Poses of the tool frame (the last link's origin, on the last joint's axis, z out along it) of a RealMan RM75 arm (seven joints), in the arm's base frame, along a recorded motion.
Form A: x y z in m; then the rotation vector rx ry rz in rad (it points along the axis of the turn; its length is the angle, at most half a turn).
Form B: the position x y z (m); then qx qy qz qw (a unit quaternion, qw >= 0). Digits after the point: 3 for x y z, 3 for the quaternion.
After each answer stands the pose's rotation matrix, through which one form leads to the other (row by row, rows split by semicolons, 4 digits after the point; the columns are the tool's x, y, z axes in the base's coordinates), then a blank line. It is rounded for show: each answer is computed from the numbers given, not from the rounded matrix.
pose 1, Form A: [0.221 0.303 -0.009 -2.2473 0.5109 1.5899]
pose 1, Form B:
[0.221 0.303 -0.009 -0.791 0.180 0.560 0.170]
0.3091 -0.4748 -0.8241; -0.0942 -0.8775 0.4702; -0.9464 -0.0677 -0.3159

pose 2, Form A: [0.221 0.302 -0.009 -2.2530 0.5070 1.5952]
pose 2, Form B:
[0.221 0.302 -0.009 -0.791 0.178 0.560 0.167]
0.3085 -0.4687 -0.8277; -0.0952 -0.8810 0.4634; -0.9465 -0.0642 -0.3164

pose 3, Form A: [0.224 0.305 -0.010 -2.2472 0.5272 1.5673]
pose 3, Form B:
[0.224 0.305 -0.010 -0.793 0.186 0.553 0.175]
0.3189 -0.4885 -0.8122; -0.1016 -0.8696 0.4832; -0.9423 -0.0716 -0.3270

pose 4, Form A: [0.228 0.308 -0.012 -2.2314 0.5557 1.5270]
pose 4, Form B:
[0.228 0.308 -0.012 -0.794 0.198 0.543 0.189]
0.3318 -0.5196 -0.7874; -0.1080 -0.8501 0.5155; -0.9372 -0.0860 -0.3382

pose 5, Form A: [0.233 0.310 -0.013 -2.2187 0.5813 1.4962]
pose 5, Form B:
[0.233 0.310 -0.013 -0.794 0.208 0.535 0.200]
0.3404 -0.5445 -0.7666; -0.1158 -0.8333 0.5405; -0.9331 -0.0952 -0.3467

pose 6, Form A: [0.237 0.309 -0.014 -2.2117 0.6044 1.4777]
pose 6, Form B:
[0.237 0.309 -0.014 -0.794 0.217 0.530 0.205]
0.3438 -0.5620 -0.7523; -0.1263 -0.8215 0.5560; -0.9305 -0.0961 -0.3534

